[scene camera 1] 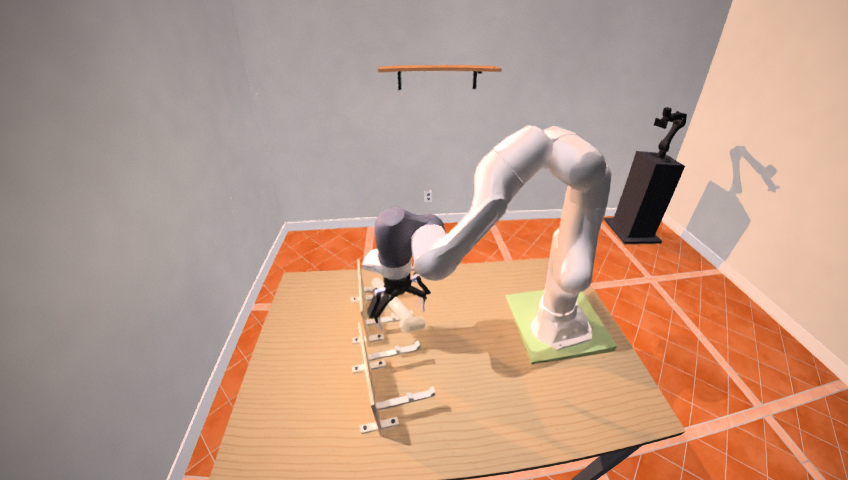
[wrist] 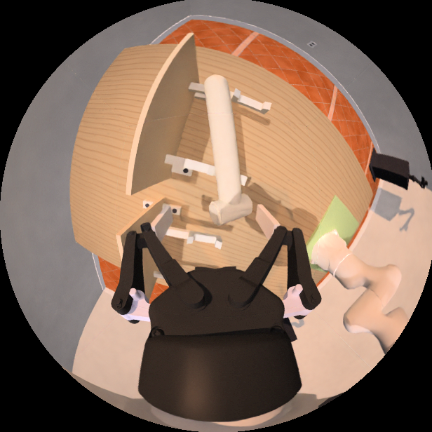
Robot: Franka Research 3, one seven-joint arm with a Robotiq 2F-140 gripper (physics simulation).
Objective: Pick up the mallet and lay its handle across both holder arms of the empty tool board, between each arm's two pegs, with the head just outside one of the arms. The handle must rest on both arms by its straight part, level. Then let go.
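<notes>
The cream mallet (scene camera 1: 412,324) (wrist: 223,150) lies over the two arms of the far tool board (scene camera 1: 360,282) (wrist: 165,120). Its head is outside that board's nearer arm. In the wrist view its handle end crosses the farther arm (wrist: 252,102) on the board side of the inner peg; at the nearer arm (wrist: 200,167) the handle hides the inner peg. Exact contact cannot be told. The near tool board (scene camera 1: 370,380) is empty, with two white arms (scene camera 1: 394,350) (scene camera 1: 407,397). My gripper (scene camera 1: 401,315) (wrist: 214,212) is wide open above the head end, fingers on either side of it, holding nothing.
Both boards stand in line on the wooden table (scene camera 1: 285,356) (wrist: 105,125). White feet (scene camera 1: 379,425) stick out at their bases. The robot base stands on a green mat (scene camera 1: 520,306) (wrist: 336,212) to the right. One finger is close to the near board.
</notes>
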